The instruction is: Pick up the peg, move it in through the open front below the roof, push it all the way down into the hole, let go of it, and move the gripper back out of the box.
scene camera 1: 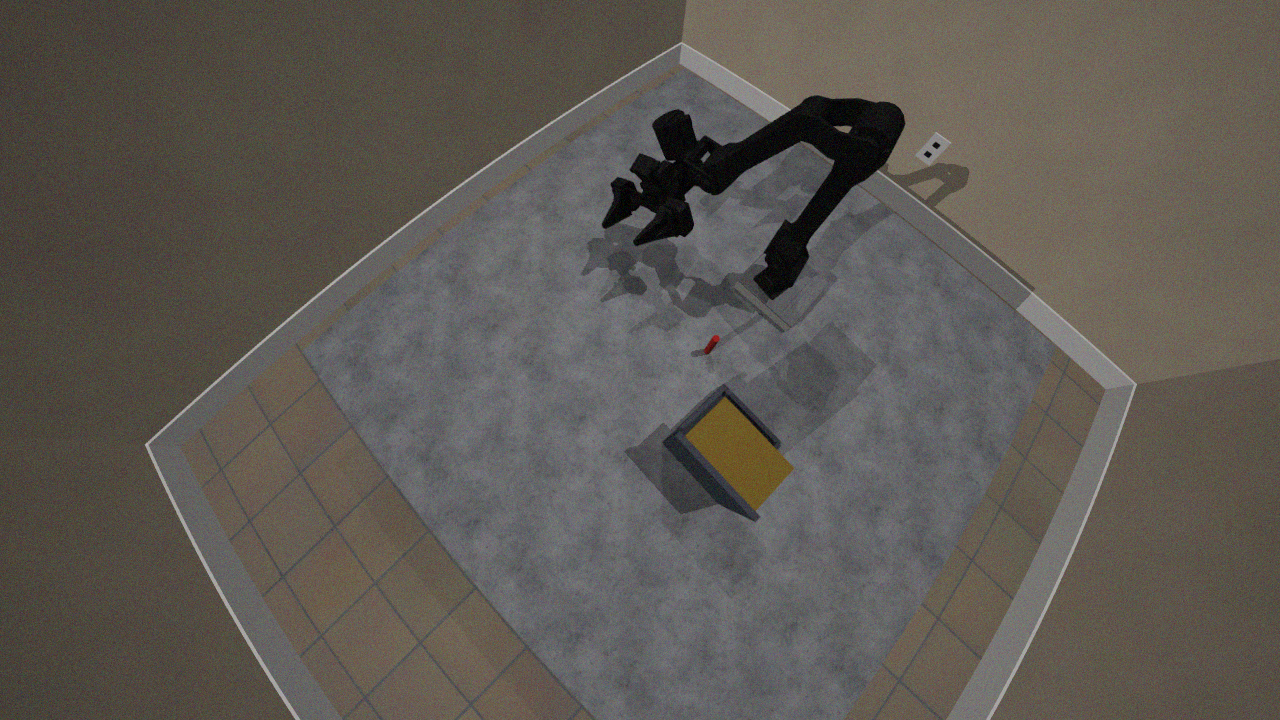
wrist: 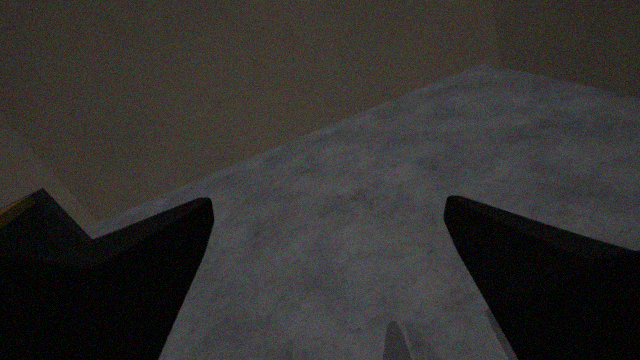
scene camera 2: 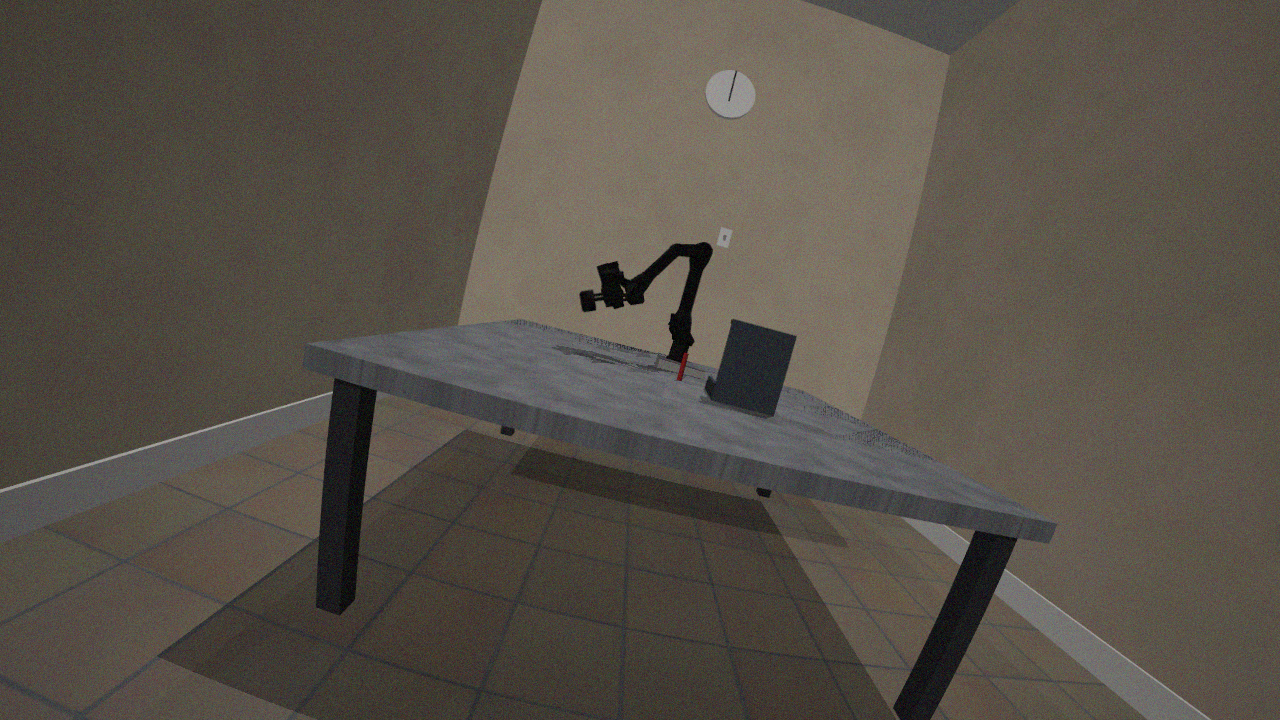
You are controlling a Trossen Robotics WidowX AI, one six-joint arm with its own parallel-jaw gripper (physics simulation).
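Note:
A small red peg stands upright on the grey table, between the arm's base and the box. The box has dark blue-grey walls and a yellow roof. A corner of the box also shows at the left edge of the wrist view, behind a finger. The hole under the roof is hidden. My gripper is open and empty. It hangs above the table, to the upper left of the peg in scene camera 1, well apart from the peg and the box.
The grey table bears the arm's base behind the peg. A thin light strip lies at the base's front. The table's far edge and the wall behind it show in the wrist view.

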